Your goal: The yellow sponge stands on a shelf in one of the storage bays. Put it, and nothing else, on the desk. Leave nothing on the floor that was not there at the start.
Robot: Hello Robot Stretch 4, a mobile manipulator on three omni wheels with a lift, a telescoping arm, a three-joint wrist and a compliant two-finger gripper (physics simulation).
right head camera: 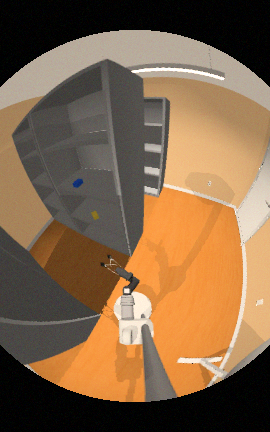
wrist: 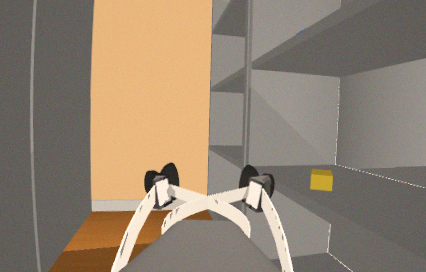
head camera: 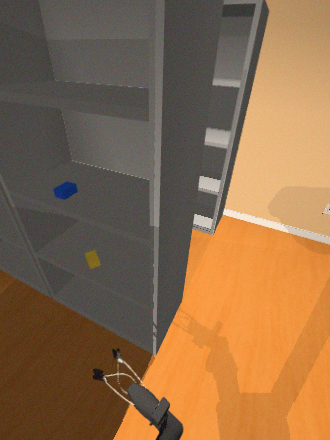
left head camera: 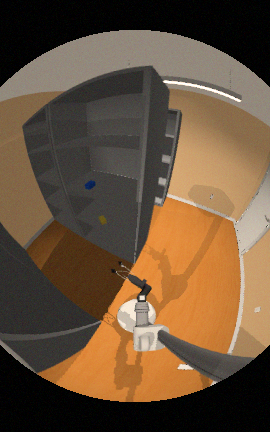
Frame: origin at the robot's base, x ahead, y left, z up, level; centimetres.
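Where they show: gripper, fingertip midpoint: (right head camera: 103, 258) (wrist: 209, 179) (head camera: 103, 359) (left head camera: 114, 264); robot's base at its link origin: (right head camera: 133, 307).
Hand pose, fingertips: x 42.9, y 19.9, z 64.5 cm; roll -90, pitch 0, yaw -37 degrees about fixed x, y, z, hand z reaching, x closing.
Each offset is from my fingertips to the centre of the thing. "spot": to the spot under its first point.
The yellow sponge @[dx +59.5, dy +21.9, dz -11.6 cm] (head camera: 92, 259) (left head camera: 102, 220) (right head camera: 95, 215) (wrist: 321, 180) stands on a low shelf of the grey shelf unit (head camera: 177, 150) (left head camera: 156, 125) (right head camera: 126, 150), one level below a blue block. In the wrist view it is right of the fingers and farther off. My gripper (head camera: 107, 364) (left head camera: 117, 267) (right head camera: 106, 260) (wrist: 209, 179) is open and empty, outside the shelf unit, in front of its near end. The desk cannot be made out in these views.
A blue block @[dx +62.3, dy +28.7, dz +34.1 cm] (head camera: 65, 190) (left head camera: 90, 185) (right head camera: 77, 183) lies on the shelf above the sponge. Another dark grey unit @[spot: dx -41.7, dy +48.1, dz +13.0 cm] (left head camera: 40, 300) (right head camera: 40, 300) (wrist: 60, 125) stands opposite, across a narrow aisle. A smaller rack with pale shelves (head camera: 243, 75) (left head camera: 176, 145) (right head camera: 165, 130) stands behind the shelf unit's end panel.
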